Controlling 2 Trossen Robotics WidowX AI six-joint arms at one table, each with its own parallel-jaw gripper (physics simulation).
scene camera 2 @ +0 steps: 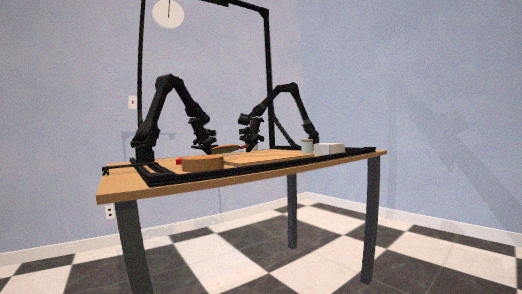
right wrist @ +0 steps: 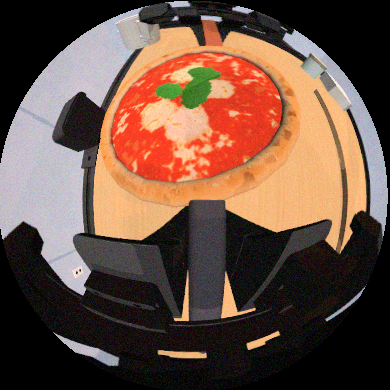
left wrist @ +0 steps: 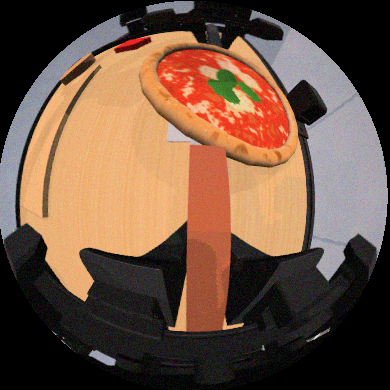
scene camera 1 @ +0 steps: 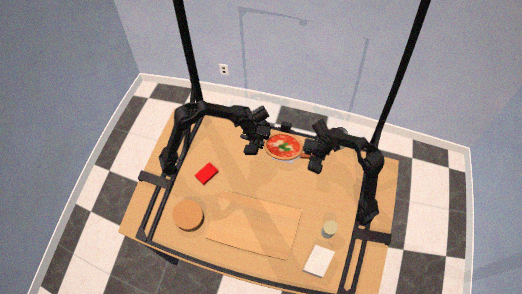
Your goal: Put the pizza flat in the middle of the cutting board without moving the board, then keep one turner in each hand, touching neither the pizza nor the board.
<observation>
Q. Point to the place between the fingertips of my right gripper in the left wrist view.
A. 212, 62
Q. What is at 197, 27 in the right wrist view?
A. My left gripper.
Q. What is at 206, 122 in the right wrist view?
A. A pizza.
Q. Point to a pizza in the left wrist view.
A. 216, 97
</observation>
